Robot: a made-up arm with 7 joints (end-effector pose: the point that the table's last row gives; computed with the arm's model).
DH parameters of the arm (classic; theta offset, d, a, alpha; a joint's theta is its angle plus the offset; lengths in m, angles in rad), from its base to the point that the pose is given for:
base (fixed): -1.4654 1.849 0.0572 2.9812
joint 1: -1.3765 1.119 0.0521 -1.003
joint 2: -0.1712 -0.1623 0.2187 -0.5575
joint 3: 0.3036 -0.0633 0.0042 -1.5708
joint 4: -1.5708 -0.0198 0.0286 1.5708
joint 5: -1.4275 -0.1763 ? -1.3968
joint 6: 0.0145 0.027 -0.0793 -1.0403
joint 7: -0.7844 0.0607 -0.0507 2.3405
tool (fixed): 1.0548 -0.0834 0 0
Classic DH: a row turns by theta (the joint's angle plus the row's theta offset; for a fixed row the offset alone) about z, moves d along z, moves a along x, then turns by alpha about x.
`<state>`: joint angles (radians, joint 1 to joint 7).
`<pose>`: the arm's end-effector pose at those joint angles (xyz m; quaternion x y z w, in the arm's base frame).
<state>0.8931 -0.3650 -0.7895 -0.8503 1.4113 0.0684 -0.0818</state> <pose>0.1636 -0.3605 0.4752 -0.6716 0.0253 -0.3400 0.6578</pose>
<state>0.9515 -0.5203 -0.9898 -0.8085 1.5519 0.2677 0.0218</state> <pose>0.1213 -0.2428 0.3830 -0.5034 0.0991 -0.2335 0.8260</pose>
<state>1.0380 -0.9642 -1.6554 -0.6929 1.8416 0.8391 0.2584</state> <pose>-0.0535 0.1138 0.5139 0.1886 0.4489 -0.0228 0.8732</pose>
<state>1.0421 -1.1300 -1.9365 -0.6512 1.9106 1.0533 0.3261</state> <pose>-0.0691 0.1450 0.6554 0.4043 0.5965 0.0192 0.6930</pose>
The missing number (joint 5, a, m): -0.0381
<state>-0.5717 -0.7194 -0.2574 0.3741 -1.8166 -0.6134 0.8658</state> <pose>-0.1512 0.4785 0.3873 -0.0961 0.6645 -0.7330 0.1098</pose>
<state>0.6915 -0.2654 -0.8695 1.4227 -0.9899 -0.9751 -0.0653</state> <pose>0.2979 0.2008 0.5826 0.2273 0.7899 -0.2568 0.5084</pose>
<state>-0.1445 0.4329 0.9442 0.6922 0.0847 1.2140 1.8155</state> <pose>-0.0401 0.1043 0.9558 0.6476 0.0920 0.7410 0.1519</pose>
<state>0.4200 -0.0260 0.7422 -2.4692 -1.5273 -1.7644 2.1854</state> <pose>0.0533 -0.1782 0.4848 -0.5514 -0.2282 -0.3337 0.7297</pose>
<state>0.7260 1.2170 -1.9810 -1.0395 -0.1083 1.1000 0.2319</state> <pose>-0.0445 -0.3568 1.0457 -0.4018 -0.6007 -0.6806 0.1207</pose>
